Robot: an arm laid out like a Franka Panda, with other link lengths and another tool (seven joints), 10 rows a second.
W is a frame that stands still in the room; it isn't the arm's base.
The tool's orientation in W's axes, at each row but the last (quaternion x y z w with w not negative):
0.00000 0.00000 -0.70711 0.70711
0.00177 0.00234 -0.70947 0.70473
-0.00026 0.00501 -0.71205 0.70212
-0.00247 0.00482 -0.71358 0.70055
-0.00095 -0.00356 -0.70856 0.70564
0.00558 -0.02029 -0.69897 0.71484
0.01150 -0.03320 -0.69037 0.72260
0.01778 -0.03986 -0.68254 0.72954
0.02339 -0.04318 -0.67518 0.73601
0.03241 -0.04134 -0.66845 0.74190
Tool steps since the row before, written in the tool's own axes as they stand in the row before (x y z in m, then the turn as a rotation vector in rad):
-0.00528 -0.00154 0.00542 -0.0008 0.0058 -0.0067
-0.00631 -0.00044 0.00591 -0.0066 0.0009 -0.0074
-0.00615 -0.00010 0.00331 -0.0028 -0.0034 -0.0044
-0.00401 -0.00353 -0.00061 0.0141 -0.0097 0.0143
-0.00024 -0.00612 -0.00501 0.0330 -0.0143 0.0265
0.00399 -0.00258 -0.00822 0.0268 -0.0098 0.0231
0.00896 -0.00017 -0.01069 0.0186 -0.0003 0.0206
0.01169 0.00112 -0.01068 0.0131 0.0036 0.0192
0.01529 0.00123 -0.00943 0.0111 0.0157 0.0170
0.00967 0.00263 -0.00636 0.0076 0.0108 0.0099
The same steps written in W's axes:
-0.00154 0.00528 0.00542 0.0058 0.0008 -0.0067
-0.00039 0.00628 0.00595 0.0009 0.0066 -0.0074
0.00001 0.00613 0.00335 -0.0034 0.0029 -0.0044
-0.00346 0.00408 -0.00056 -0.0098 -0.0140 0.0144
-0.00610 0.00023 -0.00503 -0.0145 -0.0328 0.0267
-0.00219 -0.00421 -0.00822 -0.0101 -0.0265 0.0233
0.00091 -0.00927 -0.01039 -0.0008 -0.0180 0.0211
0.00276 -0.01189 -0.01015 0.0029 -0.0123 0.0199
0.00341 -0.01535 -0.00878 0.0149 -0.0093 0.0187
0.00426 -0.00939 -0.00588 0.0104 -0.0064 0.0111

